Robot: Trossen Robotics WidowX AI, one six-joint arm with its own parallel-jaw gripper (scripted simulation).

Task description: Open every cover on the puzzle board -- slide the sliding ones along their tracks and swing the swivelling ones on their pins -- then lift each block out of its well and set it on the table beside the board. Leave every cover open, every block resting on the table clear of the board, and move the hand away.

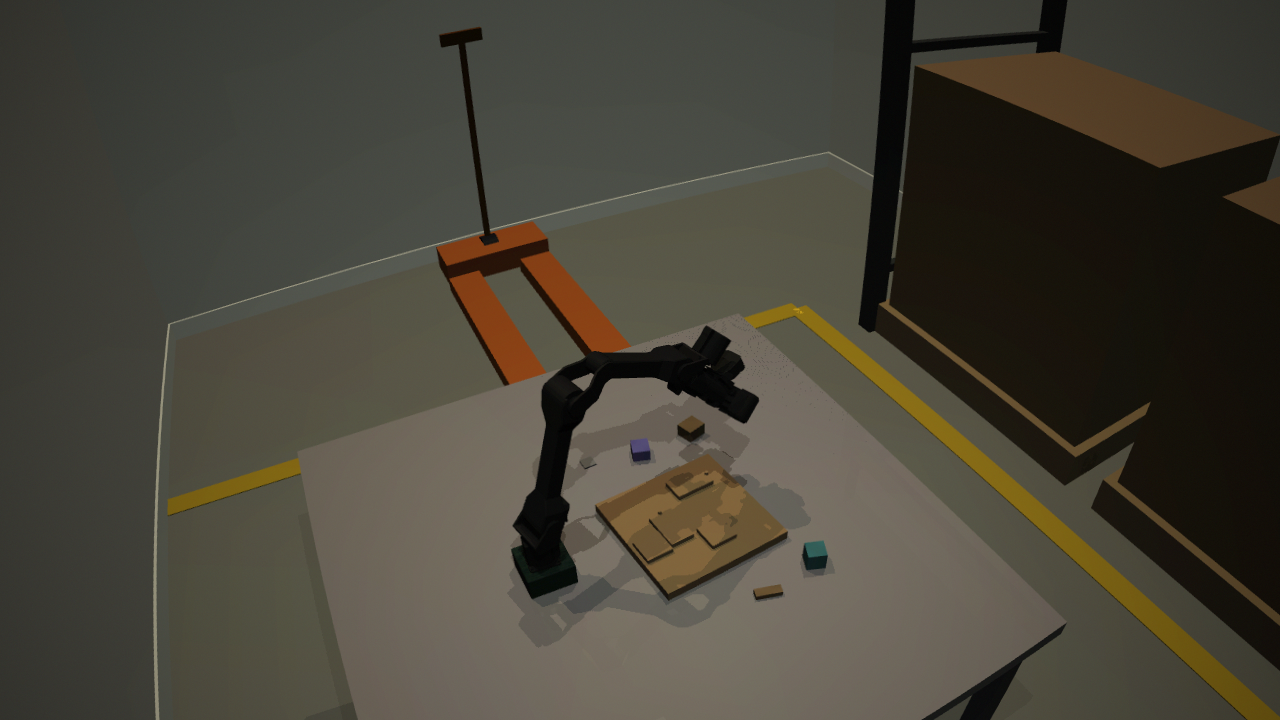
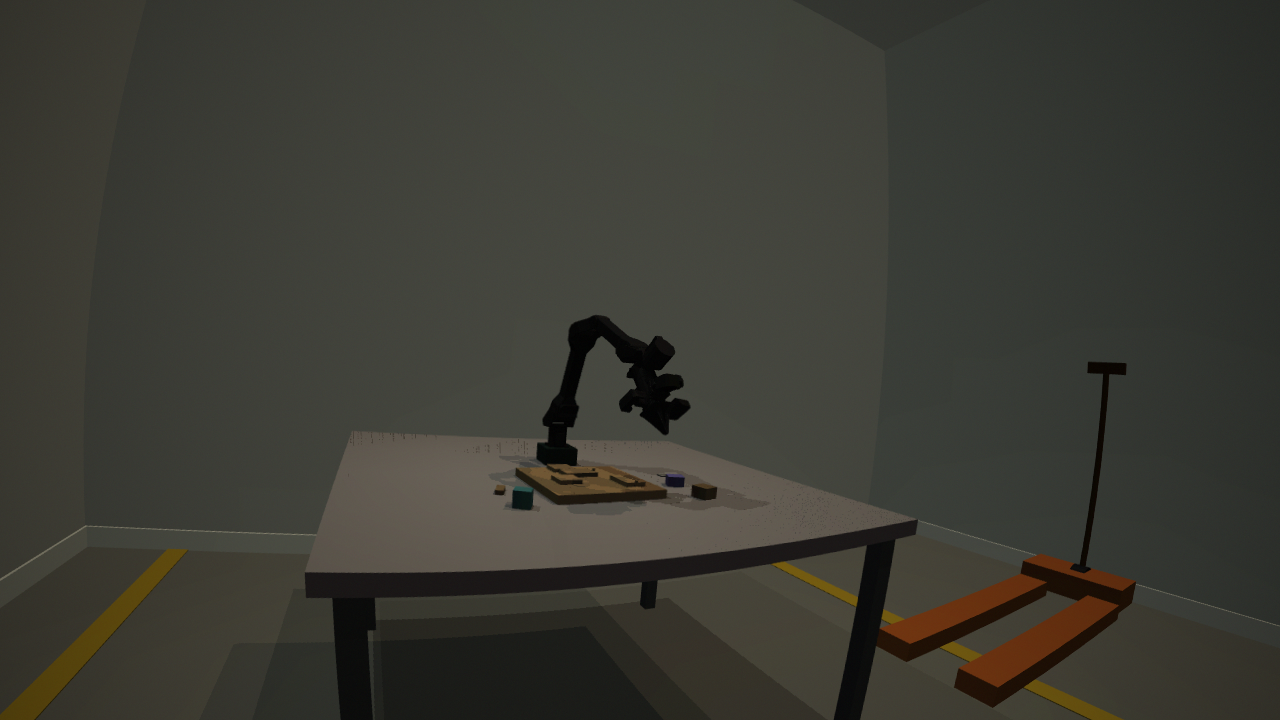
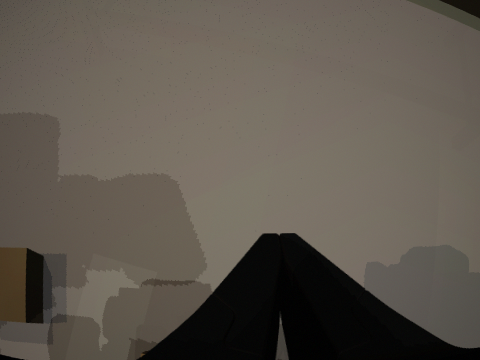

Observation:
My gripper is shut and holds nothing. Also in view: a tan puzzle board.
My gripper shows as well in image 1 and in image 3.

